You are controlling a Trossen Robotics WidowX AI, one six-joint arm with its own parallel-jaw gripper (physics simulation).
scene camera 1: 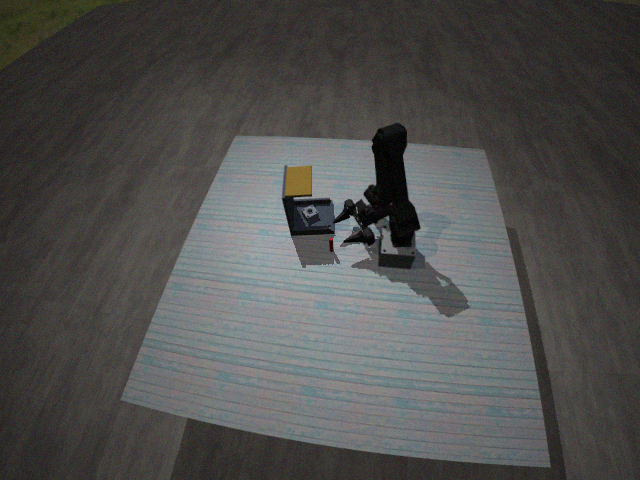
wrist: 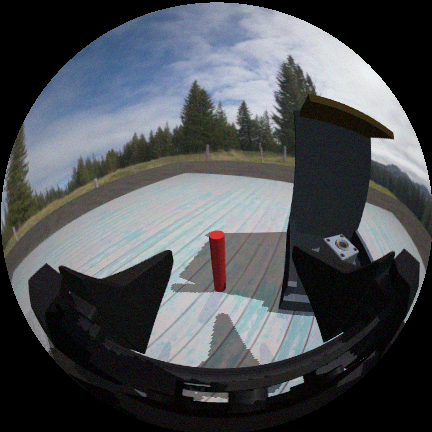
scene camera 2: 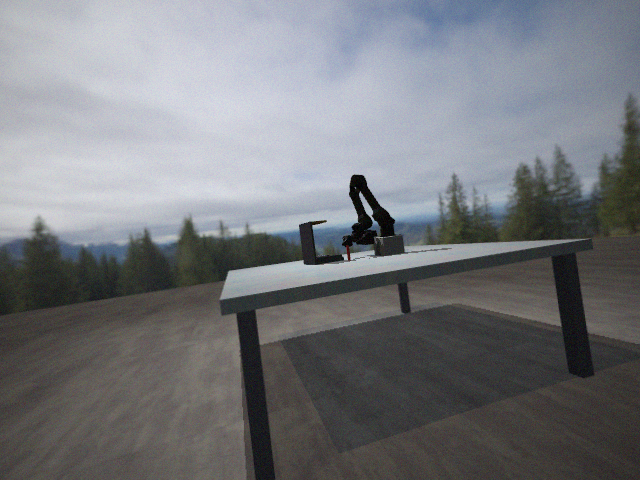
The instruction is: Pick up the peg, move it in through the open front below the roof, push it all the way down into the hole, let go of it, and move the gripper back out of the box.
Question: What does the red peg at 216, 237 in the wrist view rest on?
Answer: The table.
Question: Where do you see a box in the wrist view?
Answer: At 293, 296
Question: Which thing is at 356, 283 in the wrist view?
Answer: My gripper.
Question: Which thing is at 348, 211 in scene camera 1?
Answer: My gripper.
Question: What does my gripper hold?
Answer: Nothing.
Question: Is my gripper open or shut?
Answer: Open.
